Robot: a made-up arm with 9 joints.
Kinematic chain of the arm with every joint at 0, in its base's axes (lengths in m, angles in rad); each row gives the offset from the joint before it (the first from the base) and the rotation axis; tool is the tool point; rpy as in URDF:
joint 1: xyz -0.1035 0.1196 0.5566 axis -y
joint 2: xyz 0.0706 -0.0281 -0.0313 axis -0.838 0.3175 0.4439
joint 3: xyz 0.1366 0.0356 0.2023 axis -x
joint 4: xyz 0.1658 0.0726 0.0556 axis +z
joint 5: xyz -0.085 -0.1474 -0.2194 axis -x
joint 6: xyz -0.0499 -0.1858 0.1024 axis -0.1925 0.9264 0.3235
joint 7: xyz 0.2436 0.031 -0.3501 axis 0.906 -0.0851 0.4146
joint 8: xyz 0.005 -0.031 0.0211 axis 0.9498 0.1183 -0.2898
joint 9: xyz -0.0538 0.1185 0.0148 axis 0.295 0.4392 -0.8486
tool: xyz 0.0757 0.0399 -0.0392 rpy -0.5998 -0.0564 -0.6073
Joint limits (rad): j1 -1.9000..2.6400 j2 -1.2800..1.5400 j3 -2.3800..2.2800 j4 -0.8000..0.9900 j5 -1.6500..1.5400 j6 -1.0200..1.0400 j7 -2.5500..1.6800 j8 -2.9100..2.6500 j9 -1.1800..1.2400
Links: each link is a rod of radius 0.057 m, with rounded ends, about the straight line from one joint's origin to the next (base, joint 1, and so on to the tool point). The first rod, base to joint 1, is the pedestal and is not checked.
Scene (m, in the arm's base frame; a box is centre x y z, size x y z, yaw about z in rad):
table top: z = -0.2
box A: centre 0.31 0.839 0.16 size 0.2 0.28 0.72 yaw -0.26
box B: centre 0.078 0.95 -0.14 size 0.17 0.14 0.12 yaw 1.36
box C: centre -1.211 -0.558 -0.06 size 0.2 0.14 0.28 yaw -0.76
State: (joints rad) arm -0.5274 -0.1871 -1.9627 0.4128 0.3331 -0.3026 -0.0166 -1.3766 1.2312
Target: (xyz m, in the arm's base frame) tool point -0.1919 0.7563 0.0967
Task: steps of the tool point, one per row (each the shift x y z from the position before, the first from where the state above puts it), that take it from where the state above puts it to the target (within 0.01 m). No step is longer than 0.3 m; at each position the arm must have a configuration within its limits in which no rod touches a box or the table.
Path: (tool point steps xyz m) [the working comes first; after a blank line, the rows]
Joints at the target: -1.0603 0.5391 -1.9923 0.2296 0.2003 0.1359 0.0242 -1.3880 1.2266
Straight joint move there: touches box A.

1: -0.1187 -0.0442 -0.1719
2: -0.0732 -0.1280 -0.0882
3: -0.0073 -0.1402 0.0080
4: -0.2005 0.1418 -0.1350
5: -0.2055 0.1663 -0.0282
6: -0.1618 0.1676 0.0679
7: -0.0844 0.1473 0.1290

